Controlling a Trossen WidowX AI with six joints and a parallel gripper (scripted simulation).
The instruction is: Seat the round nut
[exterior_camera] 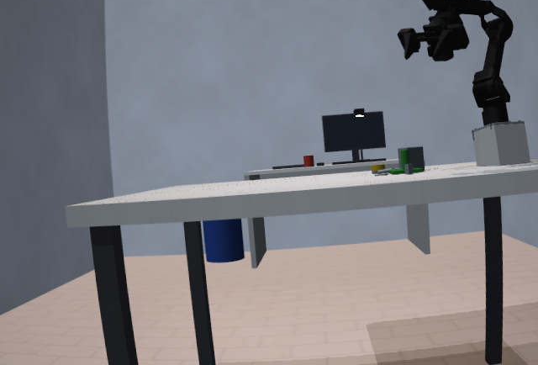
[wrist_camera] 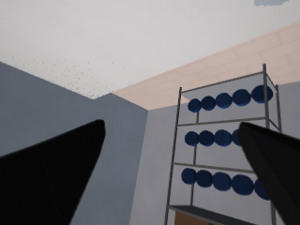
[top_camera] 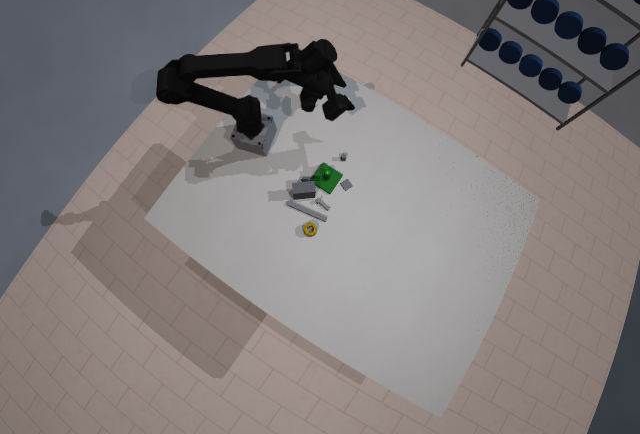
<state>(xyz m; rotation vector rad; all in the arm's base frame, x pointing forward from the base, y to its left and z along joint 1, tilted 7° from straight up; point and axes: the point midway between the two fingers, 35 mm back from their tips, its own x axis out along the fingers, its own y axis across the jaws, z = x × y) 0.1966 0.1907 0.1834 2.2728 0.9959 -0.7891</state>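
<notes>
The long grey bar is 9 cm ahead of my hand, 24 cm to the right of it and 30 cm below it. From my hand the other things lie so: grey square piece (14 cm ahead, 9 cm to the right, 30 cm below); then block (5 cm ahead, 21 cm to the right, 27 cm below); then bolt-like piece (11 cm ahead, 19 cm to the right, 29 cm below).
</notes>
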